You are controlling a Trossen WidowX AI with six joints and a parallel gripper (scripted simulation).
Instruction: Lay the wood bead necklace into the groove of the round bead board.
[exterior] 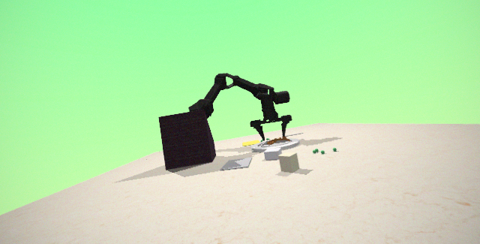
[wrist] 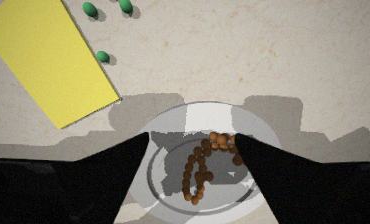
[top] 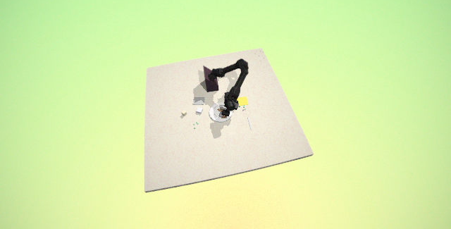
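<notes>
The round white bead board is 1 cm behind my gripper tip, 7 cm to the right of it and 1 cm below it. Round my gripper tip: thin white strip: 14 cm ahead, 16 cm to the left, 1 cm below; yellow card: 10 cm behind, 13 cm to the left, 2 cm below; grey flat plate: 17 cm behind, 25 cm to the right, 2 cm below.
</notes>
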